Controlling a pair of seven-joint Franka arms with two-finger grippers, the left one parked.
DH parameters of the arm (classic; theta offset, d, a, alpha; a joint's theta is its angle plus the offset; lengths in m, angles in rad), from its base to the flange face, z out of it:
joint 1: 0 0.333 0 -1.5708
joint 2: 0 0 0 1.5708
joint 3: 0 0.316 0.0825 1.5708
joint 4: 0 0 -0.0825 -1.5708
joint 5: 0 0.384 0 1.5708
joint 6: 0 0 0.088 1.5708
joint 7: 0 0.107 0 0
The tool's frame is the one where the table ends.
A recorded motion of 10 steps. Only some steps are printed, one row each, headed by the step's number.
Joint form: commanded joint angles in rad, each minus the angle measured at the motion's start. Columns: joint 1, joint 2, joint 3, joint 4, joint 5, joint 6, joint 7.
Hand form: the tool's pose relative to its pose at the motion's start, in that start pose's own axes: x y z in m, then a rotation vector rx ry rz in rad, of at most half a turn. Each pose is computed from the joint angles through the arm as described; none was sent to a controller.
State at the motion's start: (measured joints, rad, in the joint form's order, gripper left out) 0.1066 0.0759 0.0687 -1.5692 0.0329 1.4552 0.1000
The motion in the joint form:
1: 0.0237 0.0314 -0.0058 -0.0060 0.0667 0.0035 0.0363
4: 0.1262 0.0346 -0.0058 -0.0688 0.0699 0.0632 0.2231
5: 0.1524 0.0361 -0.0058 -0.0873 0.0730 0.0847 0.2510
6: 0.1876 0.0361 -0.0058 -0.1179 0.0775 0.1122 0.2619
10: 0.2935 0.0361 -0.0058 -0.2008 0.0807 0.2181 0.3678
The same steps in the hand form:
1: 0.0089 -0.0178 0.0186 0.0598 -0.0424 0.0135
4: 0.0055 -0.0750 0.0475 0.0355 -0.0575 0.1065
5: 0.0041 -0.0897 0.0561 0.0324 -0.0580 0.1109
6: 0.0006 -0.1090 0.0696 0.0276 -0.0632 0.0907
10: -0.0127 -0.1650 0.1050 0.0123 -0.0454 0.1032

